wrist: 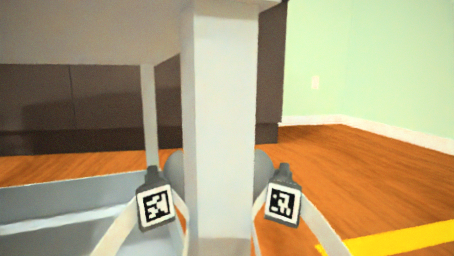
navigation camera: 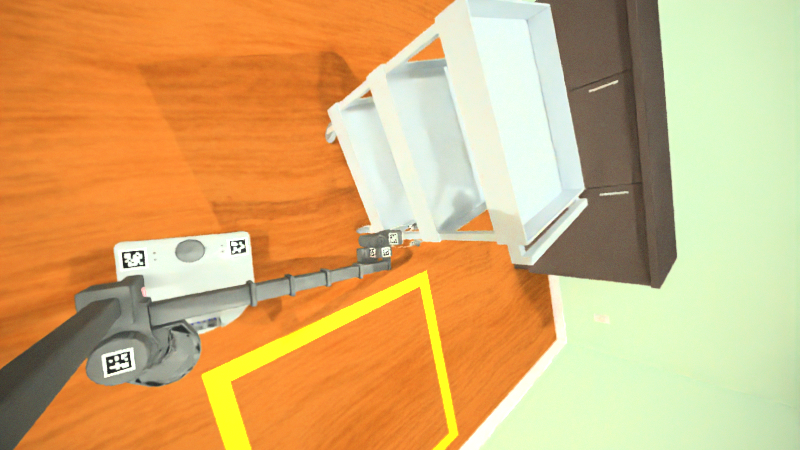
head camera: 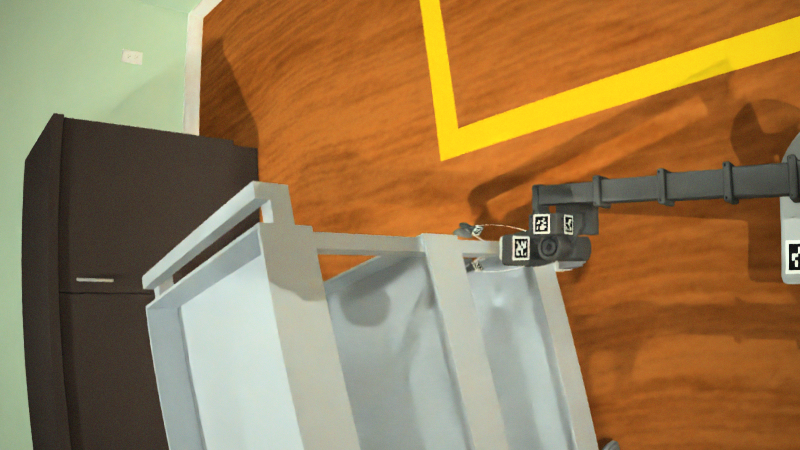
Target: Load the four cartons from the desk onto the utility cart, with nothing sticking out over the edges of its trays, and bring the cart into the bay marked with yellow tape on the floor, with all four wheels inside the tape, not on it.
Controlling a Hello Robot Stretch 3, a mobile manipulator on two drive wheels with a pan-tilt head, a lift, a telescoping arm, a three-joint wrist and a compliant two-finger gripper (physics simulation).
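Seen in the pictures: robot's base at its link origin: (navigation camera: 190, 249).
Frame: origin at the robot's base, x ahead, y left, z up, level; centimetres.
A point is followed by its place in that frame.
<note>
The white utility cart (head camera: 310, 347) @(z 81.8, x 11.6, y -65.4 cm) (navigation camera: 486, 139) @(z 82.7, x 23.5, y -61.4 cm) has three trays; no cartons show on their visible surfaces. My gripper (head camera: 471, 247) (navigation camera: 413, 235) @(z 35.6, x -2.6, y -79.1 cm) (wrist: 218, 168) @(z 35.6, x -2.6, y -79.1 cm) is shut on the cart's corner post (head camera: 363, 242) @(z 67.6, x -2.6, y -70.9 cm) (navigation camera: 469, 236) @(z 67.6, x -2.4, y -70.8 cm) (wrist: 220, 100) @(z 41.7, x -2.4, y -70.9 cm), low down between the middle and bottom trays, one finger on each side. The yellow tape (head camera: 587, 100) @(z 0.1, x -39.1, y -65.4 cm) (navigation camera: 318, 330) @(z 0.1, x -43.4, y -43.5 cm) (wrist: 400, 244) @(z 0.1, x -51.6, y -111.4 cm) marks the bay on the floor. The cart stands outside the tape, near one corner of the bay. One cart wheel (navigation camera: 331, 133) @(z 8.3, x 45.1, y -54.6 cm) shows; the others are hidden or unclear. The cartons and the desk do not show.
A dark brown cabinet (head camera: 139, 195) @(z 55.9, x -20.9, y -202.5 cm) (navigation camera: 604, 128) @(z 72.1, x 46.3, y -193.3 cm) (wrist: 110, 85) @(z 38.8, x 53.1, y -192.4 cm) stands against the green wall behind the cart. My white base (navigation camera: 173, 285) @(z 16.0, x -9.4, y 5.0 cm) stands across from the cart. My extended arm (head camera: 632, 190) @(z 46.9, x -10.1, y -36.1 cm) (navigation camera: 307, 279) @(z 47.1, x -9.6, y -25.1 cm) reaches to it alongside the near tape line. White skirting (navigation camera: 556, 313) @(z 3.0, x -101.3, y -276.2 cm) edges the floor.
</note>
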